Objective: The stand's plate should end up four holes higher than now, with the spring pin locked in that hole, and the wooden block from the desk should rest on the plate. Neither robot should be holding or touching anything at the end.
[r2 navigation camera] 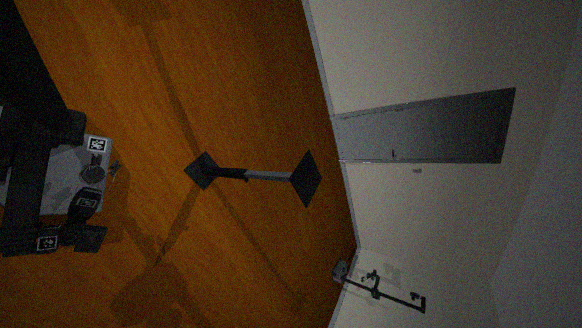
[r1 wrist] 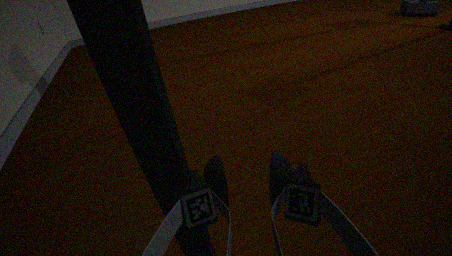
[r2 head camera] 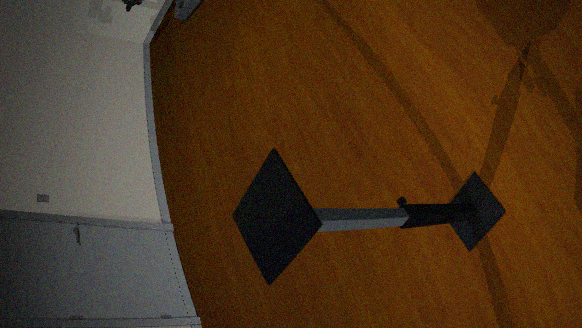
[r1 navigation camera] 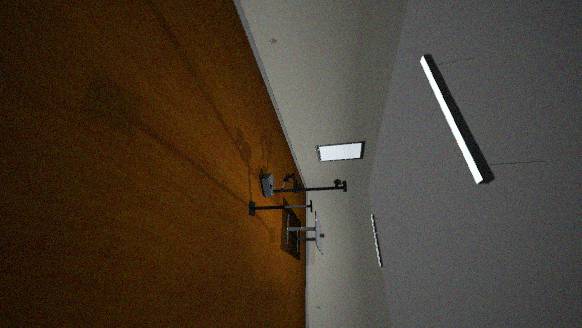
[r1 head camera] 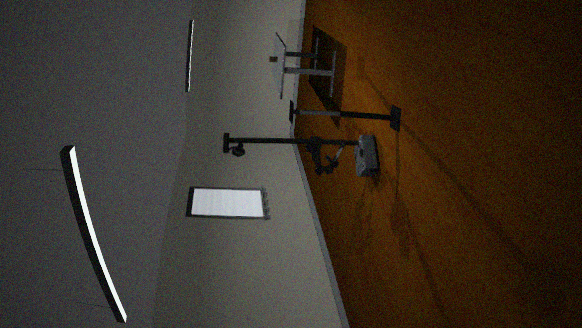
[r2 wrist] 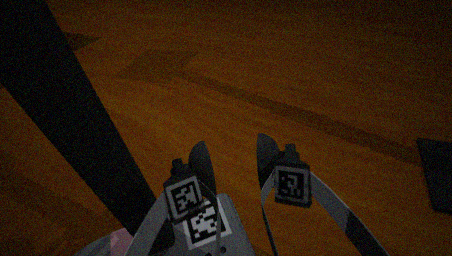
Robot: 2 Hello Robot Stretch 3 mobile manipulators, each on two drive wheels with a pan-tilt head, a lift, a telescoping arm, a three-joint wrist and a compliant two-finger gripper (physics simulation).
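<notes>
The stand's dark plate (r2 head camera: 275, 216) (r2 navigation camera: 306, 178) (r1 head camera: 291, 111) tops a grey inner tube (r2 head camera: 362, 220) standing out of a black outer tube (r2 head camera: 430, 215) on a dark square base (r2 head camera: 487, 210) (r2 navigation camera: 202, 170). The spring pin's knob (r2 head camera: 401, 201) sits at the outer tube's top end; its seating and the holes cannot be made out. The small wooden block (r1 head camera: 273, 59) (r1 navigation camera: 322, 235) rests on the desk (r1 head camera: 281, 86) (r1 navigation camera: 316, 222). The r1 gripper (r1 wrist: 249, 165) is open and empty above the floor, far from stand and desk. The r2 gripper (r2 wrist: 230, 150) is open and empty, above its own base.
Robot r2 (r1 head camera: 367, 156) (r1 navigation camera: 267, 185) stands near the stand, with the desk beyond. Robot r1 (r2 navigation camera: 340, 271) is distant, near a room corner. A grey door (r2 navigation camera: 425, 130) (r2 head camera: 90, 270) is in the wall. A dark flat piece (r2 wrist: 437, 175) shows at the r2 wrist view's right edge.
</notes>
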